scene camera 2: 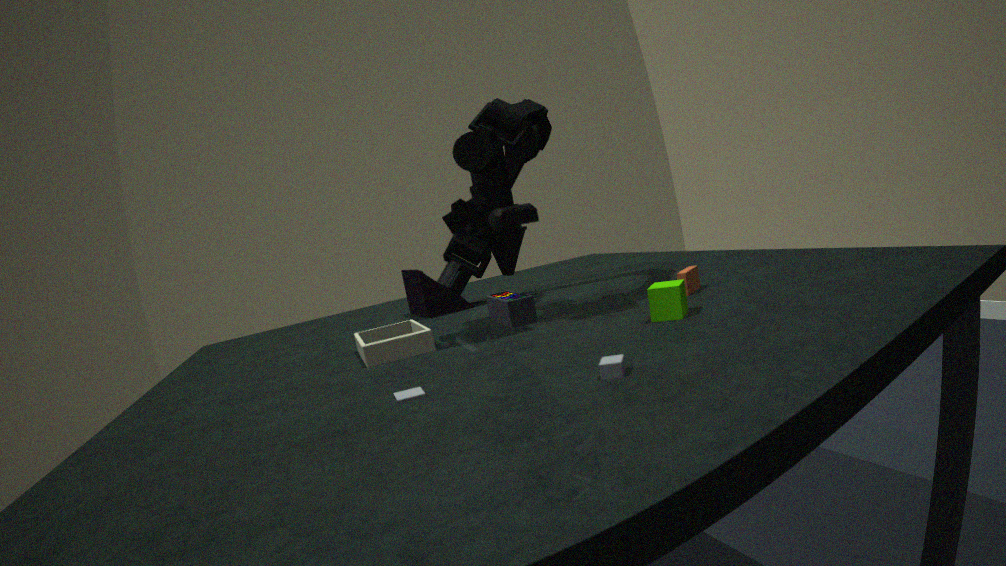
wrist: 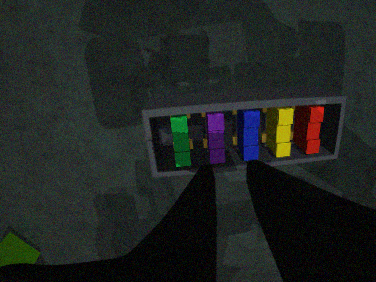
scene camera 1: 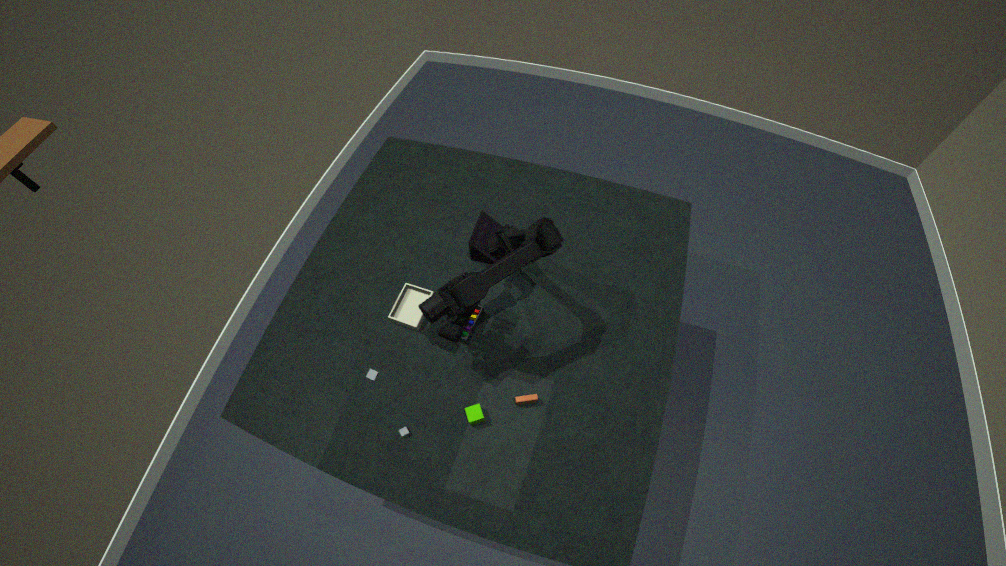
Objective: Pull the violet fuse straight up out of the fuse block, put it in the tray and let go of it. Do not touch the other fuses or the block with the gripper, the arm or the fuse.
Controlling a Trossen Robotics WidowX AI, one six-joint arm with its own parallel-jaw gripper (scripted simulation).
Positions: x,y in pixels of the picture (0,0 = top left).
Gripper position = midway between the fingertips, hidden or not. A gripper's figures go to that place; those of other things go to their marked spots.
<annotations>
My gripper (wrist: 228,172) is 10 cm from the lens. A violet fuse (wrist: 215,120) is 12 cm from the lens.
</annotations>
